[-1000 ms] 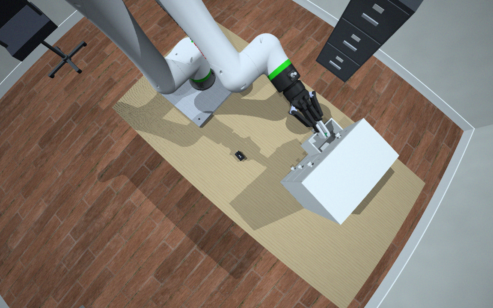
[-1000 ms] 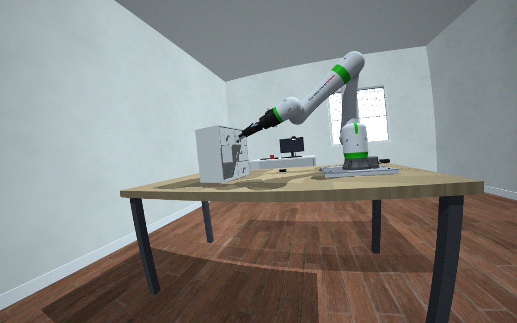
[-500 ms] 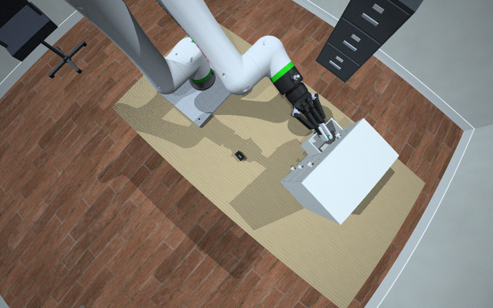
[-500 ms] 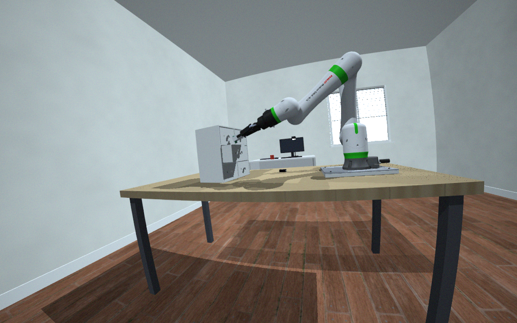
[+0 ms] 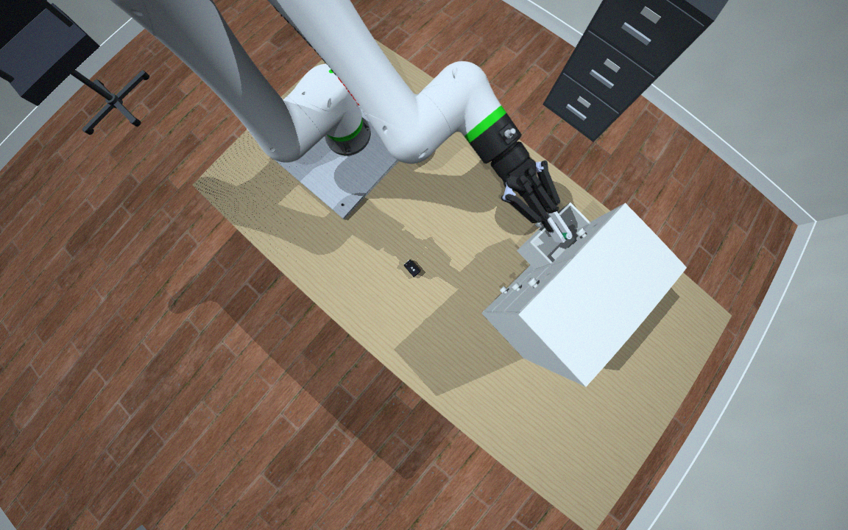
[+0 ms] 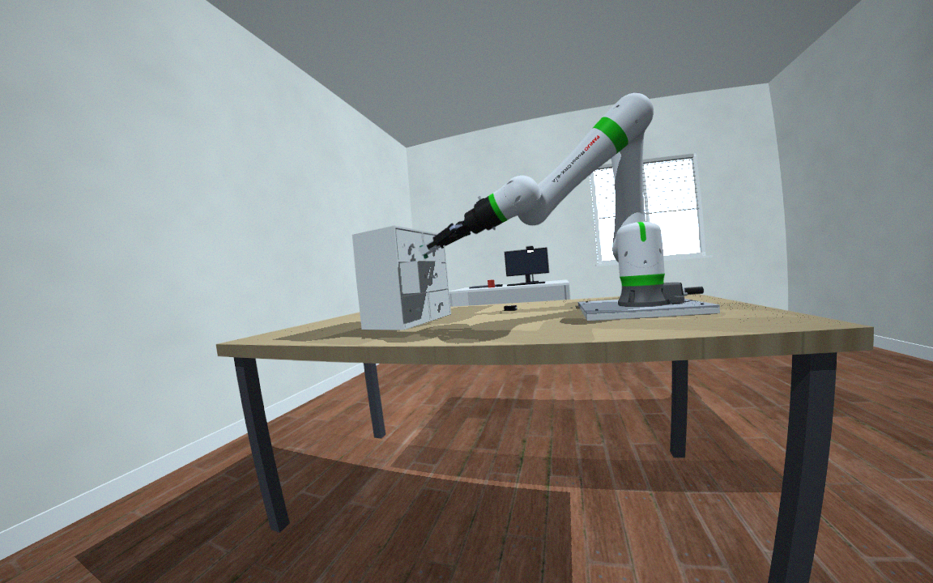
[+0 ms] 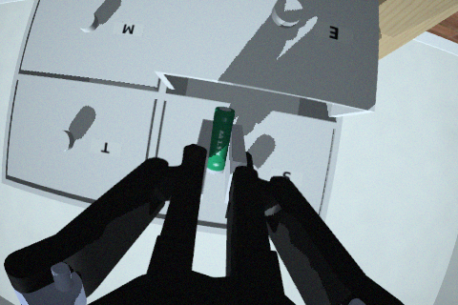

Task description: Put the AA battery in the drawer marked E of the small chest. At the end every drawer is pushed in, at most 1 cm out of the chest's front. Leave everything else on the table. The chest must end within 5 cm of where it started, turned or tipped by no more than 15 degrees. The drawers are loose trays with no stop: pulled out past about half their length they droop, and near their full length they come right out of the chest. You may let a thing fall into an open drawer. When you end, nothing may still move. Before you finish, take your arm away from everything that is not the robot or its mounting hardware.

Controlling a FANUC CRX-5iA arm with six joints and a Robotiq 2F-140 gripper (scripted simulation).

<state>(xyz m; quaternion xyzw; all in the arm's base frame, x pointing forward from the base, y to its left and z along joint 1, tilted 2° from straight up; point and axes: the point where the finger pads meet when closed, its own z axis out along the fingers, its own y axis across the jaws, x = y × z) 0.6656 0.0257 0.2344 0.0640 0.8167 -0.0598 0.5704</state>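
Right now my hand is 20 mm short of the green AA battery and 10 mm above it. From my hand the other things lie so: black block (240 mm behind, 240 mm to the right, 250 mm below).
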